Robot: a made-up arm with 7 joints. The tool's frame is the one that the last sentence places. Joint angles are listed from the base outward.
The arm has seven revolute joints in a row. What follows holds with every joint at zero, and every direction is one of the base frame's. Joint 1 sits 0.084 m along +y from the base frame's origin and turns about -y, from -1.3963 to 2 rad. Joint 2 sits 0.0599 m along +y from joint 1 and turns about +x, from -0.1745 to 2 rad. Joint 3 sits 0.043 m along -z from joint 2 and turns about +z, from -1.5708 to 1.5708 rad. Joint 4 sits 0.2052 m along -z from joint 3 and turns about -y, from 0 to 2.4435 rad. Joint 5 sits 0.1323 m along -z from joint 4 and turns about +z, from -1.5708 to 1.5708 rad. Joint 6 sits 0.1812 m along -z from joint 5 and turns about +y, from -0.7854 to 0.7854 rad. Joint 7 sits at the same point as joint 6 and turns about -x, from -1.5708 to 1.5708 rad. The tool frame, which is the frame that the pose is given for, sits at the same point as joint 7; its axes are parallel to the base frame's.
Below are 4 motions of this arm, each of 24 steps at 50 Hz.
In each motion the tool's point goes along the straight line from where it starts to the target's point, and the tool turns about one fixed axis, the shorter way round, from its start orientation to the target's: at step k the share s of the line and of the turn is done. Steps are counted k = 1, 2, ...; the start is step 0. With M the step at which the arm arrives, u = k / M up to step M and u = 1 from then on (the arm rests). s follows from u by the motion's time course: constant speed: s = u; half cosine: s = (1 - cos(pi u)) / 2; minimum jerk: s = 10 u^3 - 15 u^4 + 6 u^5.
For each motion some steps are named. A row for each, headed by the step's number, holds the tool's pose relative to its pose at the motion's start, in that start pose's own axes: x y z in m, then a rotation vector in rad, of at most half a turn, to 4 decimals.
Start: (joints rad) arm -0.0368 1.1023 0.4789 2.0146 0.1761 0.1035 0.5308
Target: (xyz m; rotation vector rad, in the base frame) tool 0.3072 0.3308 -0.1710 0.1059 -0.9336 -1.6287
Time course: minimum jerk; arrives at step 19
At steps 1, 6, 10, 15, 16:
1: -0.0002 -0.0003 0.0000 -0.0011 0.0001 0.0000
6: -0.0258 -0.0343 -0.0055 -0.1570 0.0133 -0.0006
10: -0.0769 -0.1021 -0.0164 -0.4672 0.0395 -0.0019
15: -0.1307 -0.1735 -0.0278 -0.7941 0.0672 -0.0032
16: -0.1357 -0.1802 -0.0289 -0.8245 0.0698 -0.0033

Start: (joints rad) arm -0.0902 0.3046 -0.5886 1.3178 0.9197 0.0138 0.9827
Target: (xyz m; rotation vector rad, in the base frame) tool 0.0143 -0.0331 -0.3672 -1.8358 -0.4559 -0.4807
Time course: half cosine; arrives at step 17
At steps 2, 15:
2: -0.0055 -0.0055 -0.0015 -0.0113 0.0094 0.0091
15: -0.1570 -0.1582 -0.0422 -0.3232 0.2685 0.2601

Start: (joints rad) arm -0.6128 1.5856 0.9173 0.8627 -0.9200 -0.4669 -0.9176
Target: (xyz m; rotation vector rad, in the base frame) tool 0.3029 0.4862 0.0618 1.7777 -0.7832 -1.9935
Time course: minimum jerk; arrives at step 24
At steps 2, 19, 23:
2: 0.0005 0.0001 -0.0004 -0.0025 -0.0020 -0.0001
19: 0.0939 0.0225 -0.0735 -0.4566 -0.3710 -0.0119
23: 0.1004 0.0241 -0.0785 -0.4877 -0.3963 -0.0127

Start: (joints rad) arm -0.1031 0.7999 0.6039 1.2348 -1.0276 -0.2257 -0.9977
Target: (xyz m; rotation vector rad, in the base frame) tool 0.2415 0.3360 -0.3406 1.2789 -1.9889 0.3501
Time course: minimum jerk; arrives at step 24
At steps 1, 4, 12, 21, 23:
1: 0.0001 0.0000 0.0001 0.0000 0.0004 0.0007
4: 0.0070 -0.0009 0.0061 0.0013 0.0197 0.0372
12: 0.0979 -0.0131 0.0855 0.0189 0.2770 0.5236
21: 0.1927 -0.0257 0.1683 0.0371 0.5451 1.0304
23: 0.1958 -0.0261 0.1709 0.0377 0.5536 1.0465

